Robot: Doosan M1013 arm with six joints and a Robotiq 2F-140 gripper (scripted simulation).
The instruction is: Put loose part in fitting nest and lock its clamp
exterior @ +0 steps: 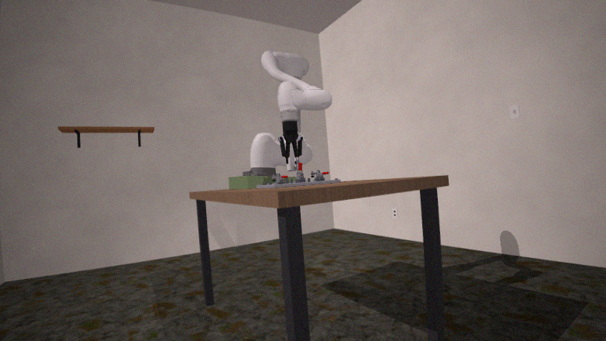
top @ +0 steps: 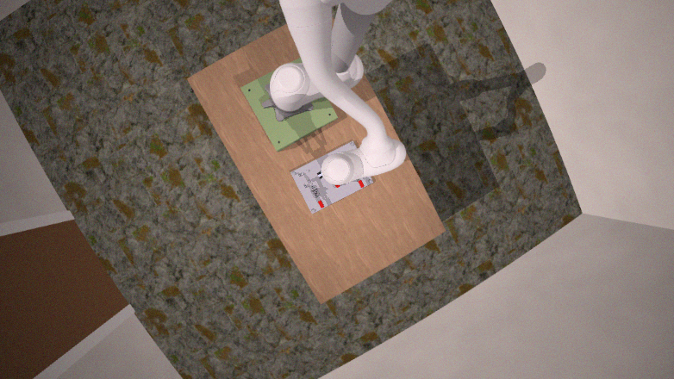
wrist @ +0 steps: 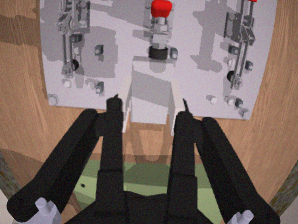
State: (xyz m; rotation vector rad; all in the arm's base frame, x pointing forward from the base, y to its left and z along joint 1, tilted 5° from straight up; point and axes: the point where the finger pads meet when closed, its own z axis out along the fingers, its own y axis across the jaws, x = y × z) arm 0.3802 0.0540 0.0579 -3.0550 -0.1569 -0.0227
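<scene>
Now: the grey fixture plate 50 mm ahead of my hand and 100 mm below it. Also, from my hand: loose part 30 mm below.
</scene>
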